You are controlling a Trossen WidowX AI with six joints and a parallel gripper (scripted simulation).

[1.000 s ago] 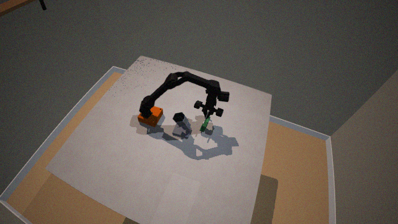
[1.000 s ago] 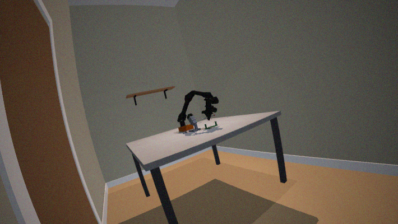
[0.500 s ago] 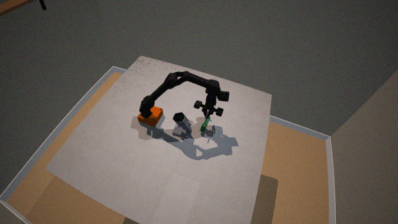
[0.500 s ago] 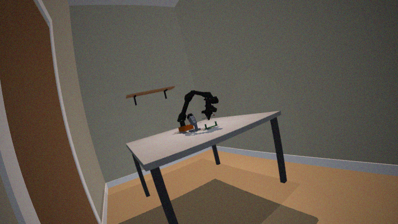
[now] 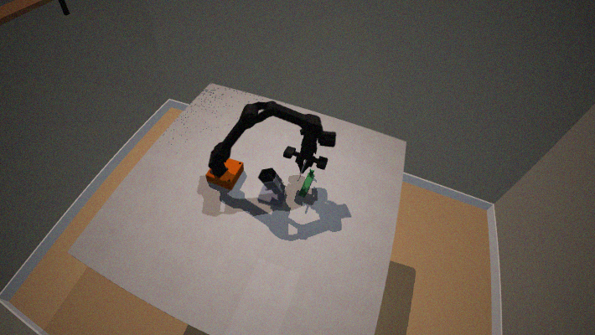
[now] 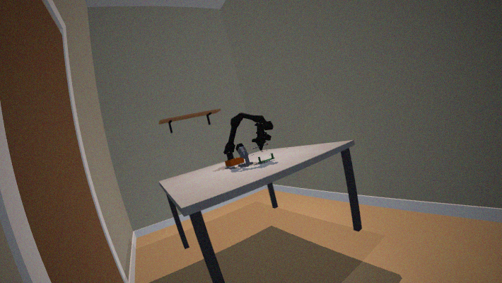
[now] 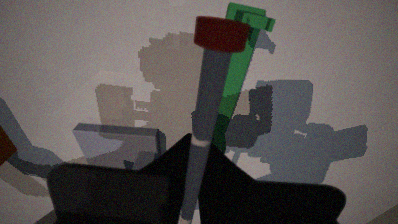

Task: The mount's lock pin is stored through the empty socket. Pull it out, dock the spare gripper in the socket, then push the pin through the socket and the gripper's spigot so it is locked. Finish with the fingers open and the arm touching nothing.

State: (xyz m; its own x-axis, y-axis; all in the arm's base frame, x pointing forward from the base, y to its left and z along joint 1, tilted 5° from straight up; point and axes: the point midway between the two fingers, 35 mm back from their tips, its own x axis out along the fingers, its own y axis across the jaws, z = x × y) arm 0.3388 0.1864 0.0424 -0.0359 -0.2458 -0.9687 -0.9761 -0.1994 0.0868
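The mount is 60 mm behind my gripper tip, 130 mm to the right of it and 30 mm below it. Round my gripper tip: green pin rest: 30 mm ahead, 20 mm to the left, 60 mm below; then spare gripper: 70 mm behind, 130 mm to the right, 30 mm above.
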